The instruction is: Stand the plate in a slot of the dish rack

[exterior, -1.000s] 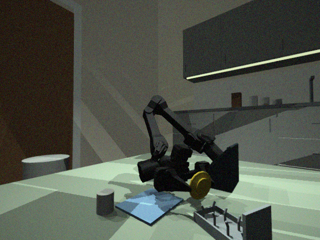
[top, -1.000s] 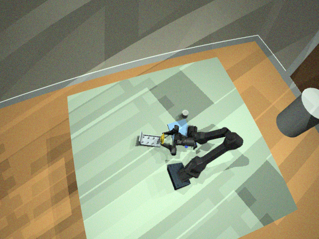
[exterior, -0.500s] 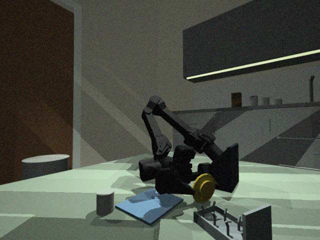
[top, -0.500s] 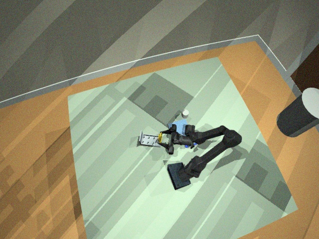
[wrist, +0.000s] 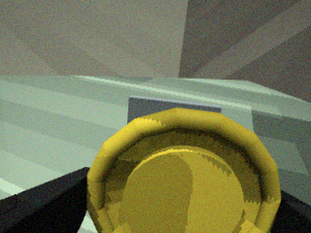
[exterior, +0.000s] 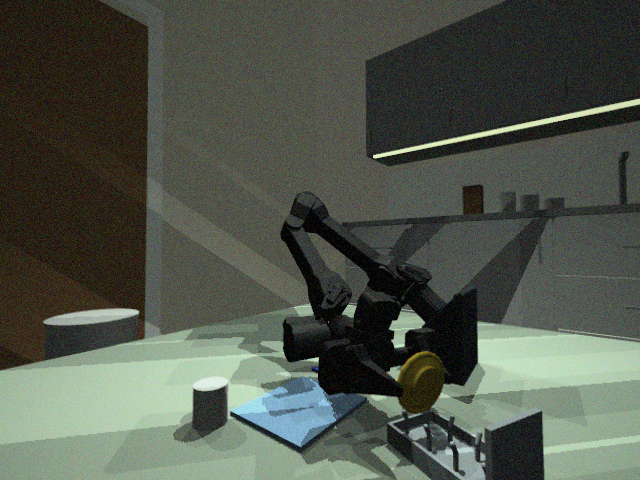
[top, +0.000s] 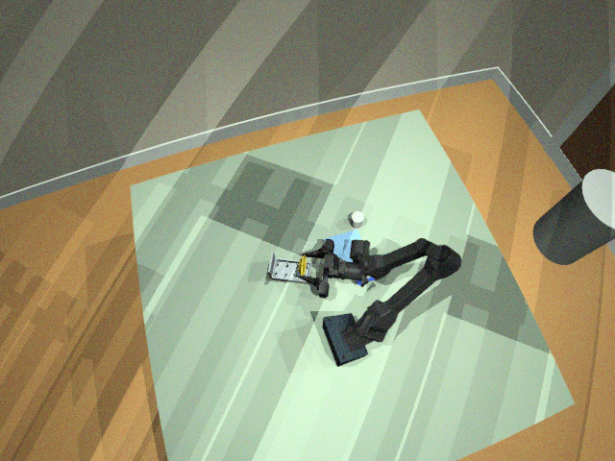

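Right now my gripper tip is 20 mm short of the grey dish rack, 30 mm to the right of it and 50 mm above it. From my gripper tip the other things lie so: yellow plate: 10 mm to the right; blue mat: 180 mm to the right, 70 mm below; blue spoon: 120 mm behind, 190 mm to the right, 70 mm below.
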